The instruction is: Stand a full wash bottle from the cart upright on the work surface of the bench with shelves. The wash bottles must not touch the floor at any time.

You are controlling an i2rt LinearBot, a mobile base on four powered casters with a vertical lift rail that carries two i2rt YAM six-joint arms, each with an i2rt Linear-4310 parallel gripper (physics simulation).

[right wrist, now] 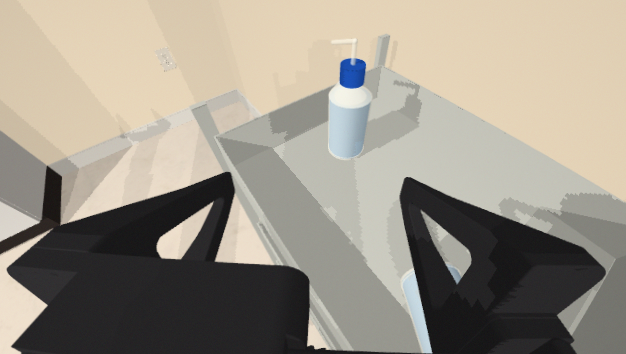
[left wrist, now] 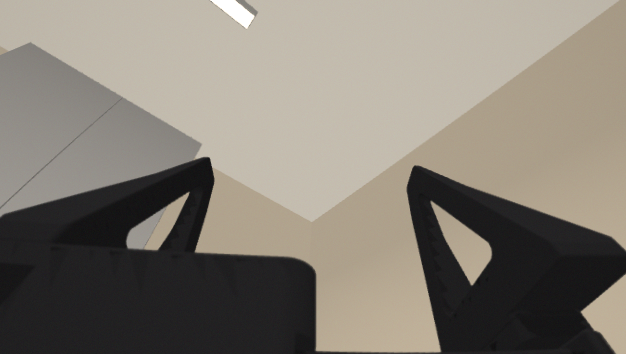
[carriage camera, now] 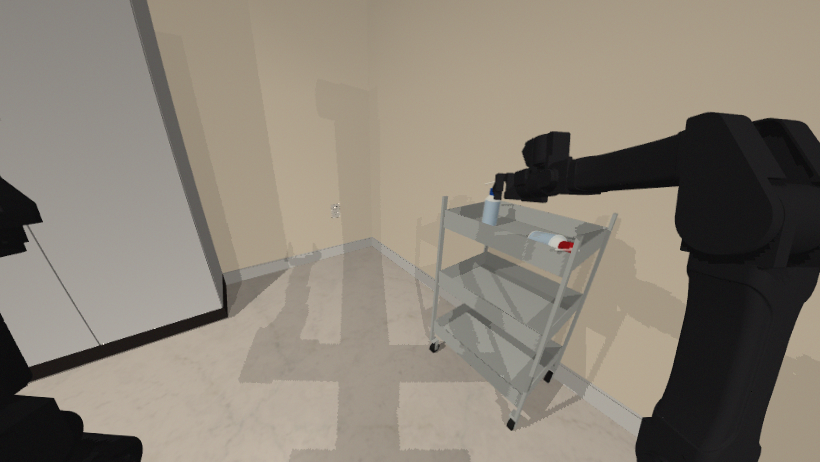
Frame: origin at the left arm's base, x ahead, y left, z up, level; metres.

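Seen in the pictures: left gripper, fingertip midpoint: [left wrist: 311, 172]; right gripper, fingertip midpoint: [right wrist: 316, 184] [carriage camera: 509, 190].
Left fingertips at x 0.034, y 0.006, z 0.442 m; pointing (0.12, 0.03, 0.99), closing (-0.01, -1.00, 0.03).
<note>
Offsets run from my left fingertips to a thing's top centre. "*": to the spot under its first point.
A wash bottle @[0.763 m ahead, 0.662 m right, 0.160 m down] [carriage camera: 490, 210] [right wrist: 348, 125] with a blue cap and white spout stands upright in the top tray of the grey cart [carriage camera: 519, 254] [right wrist: 332, 235]. A second wash bottle @[* 0.460 m ahead, 0.718 m right, 0.268 m down] [carriage camera: 545, 238] [right wrist: 417, 305] with a red cap lies on its side at the near end of that tray; my right finger hides part of it in the right wrist view. My right gripper [carriage camera: 498, 186] [right wrist: 316, 184] is open and empty, above the tray, with the blue-capped bottle beyond its fingertips. My left gripper [left wrist: 311, 172] is open and empty, raised toward the ceiling. The bench with shelves does not show.
A tall grey cabinet [carriage camera: 103, 172] [left wrist: 90, 130] with a dark base stands at the left. The cart stands close to the beige wall [carriage camera: 516, 74] on the right. The cart has two lower trays. A wall outlet @[1.723 m ahead, 0.239 m left, 0.539 m down] [carriage camera: 335, 210] [right wrist: 165, 59] is near the room corner.
</note>
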